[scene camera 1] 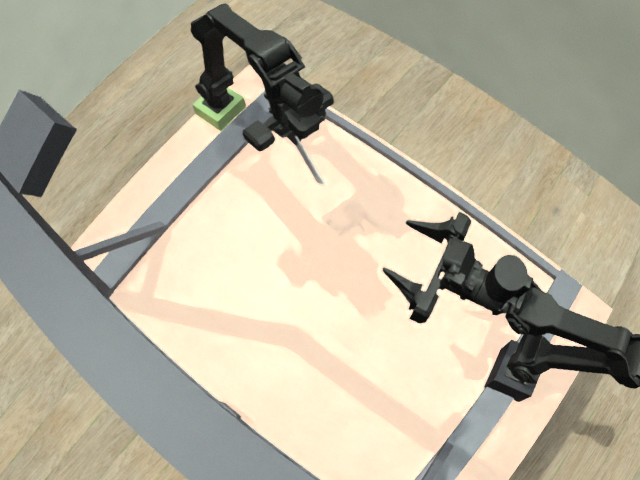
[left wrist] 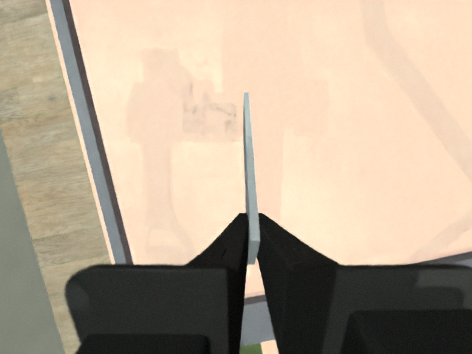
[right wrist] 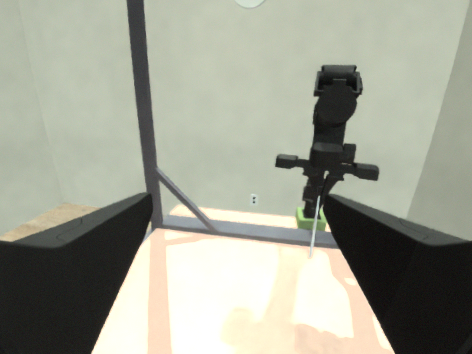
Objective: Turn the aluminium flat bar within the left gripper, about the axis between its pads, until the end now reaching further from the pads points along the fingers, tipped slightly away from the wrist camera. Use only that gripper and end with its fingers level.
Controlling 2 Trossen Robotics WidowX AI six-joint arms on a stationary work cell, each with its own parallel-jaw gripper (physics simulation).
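Pixels of known places: left gripper, fingertip midpoint: (scene camera 1: 296, 143) (left wrist: 250, 221) (right wrist: 317, 207); right gripper, fingertip midpoint: (scene camera 1: 394, 244) (right wrist: 239, 201); left arm's base at its link origin: (scene camera 1: 217, 100) (right wrist: 311, 214); right arm's base at its link origin: (scene camera 1: 521, 367).
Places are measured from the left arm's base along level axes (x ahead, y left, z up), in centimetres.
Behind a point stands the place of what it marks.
The aluminium flat bar (scene camera 1: 310, 161) @(x 39.6, y -8.2, z 19.1 cm) (left wrist: 249, 165) @(x 38.2, y -7.8, z 20.5 cm) (right wrist: 314, 227) @(x 39.9, y -8.3, z 18.8 cm) is a thin grey strip, seen nearly edge-on in the left wrist view. My left gripper (scene camera 1: 293, 135) @(x 35.3, y -7.3, z 20.7 cm) (left wrist: 250, 221) @(x 35.3, y -7.3, z 20.7 cm) is shut on it, high above the table. The longer end reaches up the left wrist view, away from the fingertips; the short end shows just below the tips, in front of the fingers. In the right wrist view the longer end slants down and slightly left, below the fingers. The pads' contact is hidden. My right gripper (scene camera 1: 396, 245) @(x 66.8, y -19.2, z 36.4 cm) (right wrist: 239, 201) @(x 66.8, y -19.2, z 36.4 cm) is open and empty, apart from the bar.
A grey frame rail (scene camera 1: 413, 164) @(x 51.0, y 16.6, z -2.9 cm) (left wrist: 95, 135) @(x 47.6, y 14.8, z -3.2 cm) runs along the table's edge. A grey post (right wrist: 144, 110) @(x 14.2, y -56.7, z 37.5 cm) with a slanted brace (right wrist: 184, 198) @(x 13.8, y -45.4, z 8.6 cm) stands at the left of the right wrist view. The left arm's base is on a green block (scene camera 1: 222, 118) @(x 5.0, y -3.3, z -0.6 cm) (right wrist: 302, 223) @(x 5.0, y -3.7, z -1.4 cm).
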